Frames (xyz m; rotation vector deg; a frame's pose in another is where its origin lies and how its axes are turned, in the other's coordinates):
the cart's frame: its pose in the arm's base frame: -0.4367 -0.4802 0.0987 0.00 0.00 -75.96
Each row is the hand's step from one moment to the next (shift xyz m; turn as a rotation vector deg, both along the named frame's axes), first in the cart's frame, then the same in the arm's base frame.
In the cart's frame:
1: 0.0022 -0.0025 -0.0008 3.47 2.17 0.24
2: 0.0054 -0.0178 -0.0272 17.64 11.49 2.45
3: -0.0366 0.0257 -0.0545 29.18 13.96 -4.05
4: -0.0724 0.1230 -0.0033 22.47 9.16 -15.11
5: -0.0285 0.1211 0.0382 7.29 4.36 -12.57
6: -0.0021 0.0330 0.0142 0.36 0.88 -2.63
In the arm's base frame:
1: -0.0019 -0.0027 -0.0008 2.95 -2.84 0.24
2: -0.0160 -0.0096 -0.0272 15.43 -14.33 2.45
3: 0.0161 0.0417 -0.0545 20.62 -24.92 -4.05
4: 0.1018 0.1001 -0.0033 14.34 -19.58 -15.11
5: 0.1106 0.0570 0.0382 6.00 -6.01 -12.57
6: 0.0315 0.0100 0.0142 0.94 -0.14 -2.63

